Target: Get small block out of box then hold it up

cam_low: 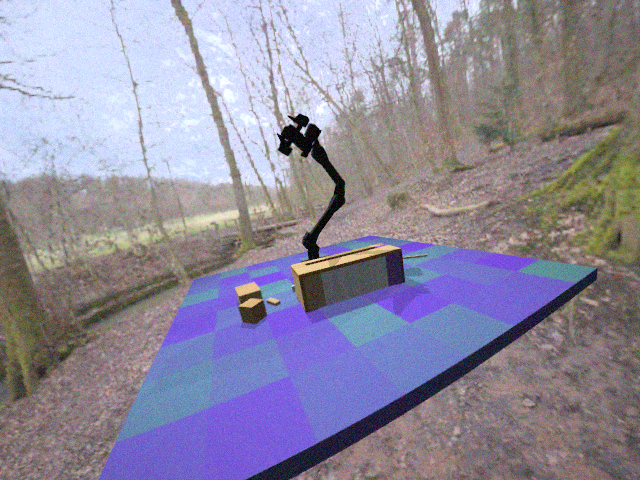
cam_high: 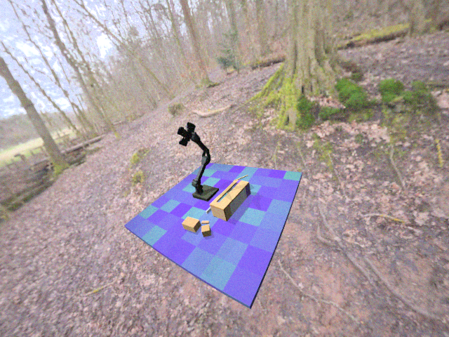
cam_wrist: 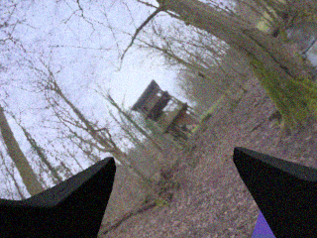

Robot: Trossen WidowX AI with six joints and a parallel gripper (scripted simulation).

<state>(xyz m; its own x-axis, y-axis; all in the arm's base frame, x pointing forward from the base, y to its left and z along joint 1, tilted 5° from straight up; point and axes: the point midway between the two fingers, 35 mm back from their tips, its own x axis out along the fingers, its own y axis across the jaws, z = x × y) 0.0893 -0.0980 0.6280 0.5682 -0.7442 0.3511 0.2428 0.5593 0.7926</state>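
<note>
The box is 61 cm below my gripper tip, 20 cm ahead of it and 7 cm to the left of it. Round my gripper tip: thin tan stick 67 cm below, 46 cm to the left, 13 cm ahead; tan block 59 cm below, 21 cm ahead, 7 cm to the left.
</note>
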